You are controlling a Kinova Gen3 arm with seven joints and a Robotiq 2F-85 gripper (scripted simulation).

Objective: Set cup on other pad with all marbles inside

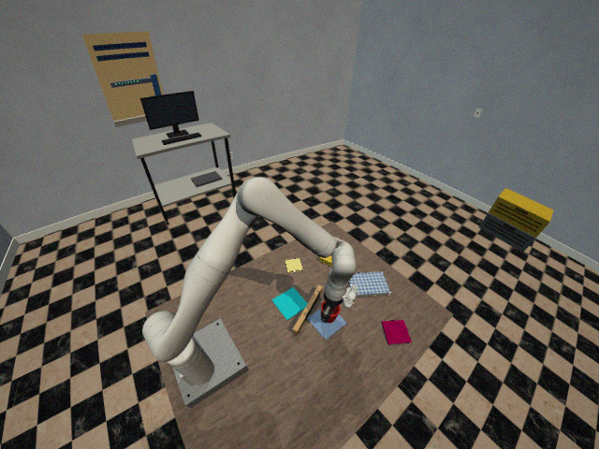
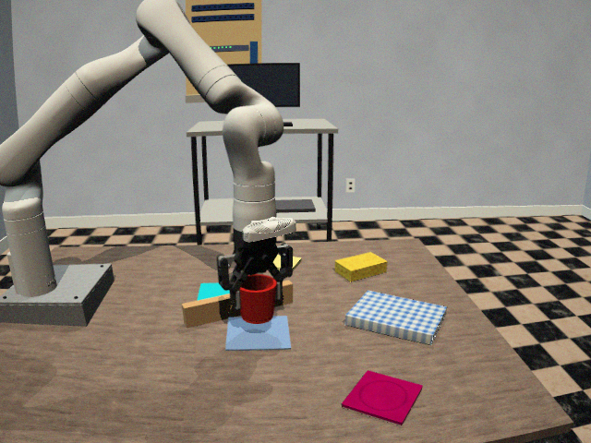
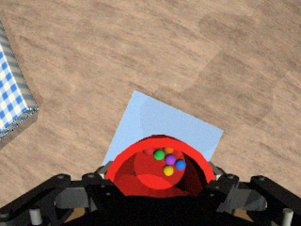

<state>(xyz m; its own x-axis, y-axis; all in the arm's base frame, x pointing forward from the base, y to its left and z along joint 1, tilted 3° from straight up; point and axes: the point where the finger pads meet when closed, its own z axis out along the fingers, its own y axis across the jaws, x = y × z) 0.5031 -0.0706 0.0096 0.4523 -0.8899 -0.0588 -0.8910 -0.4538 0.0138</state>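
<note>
My gripper is now 80 mm to the right of the tan wooden rail, 60 mm above it and 40 mm past it. Also, from my hand: red cup 20 mm below; then yellow block 270 mm to the left, 240 mm ahead, 60 mm below.
</note>
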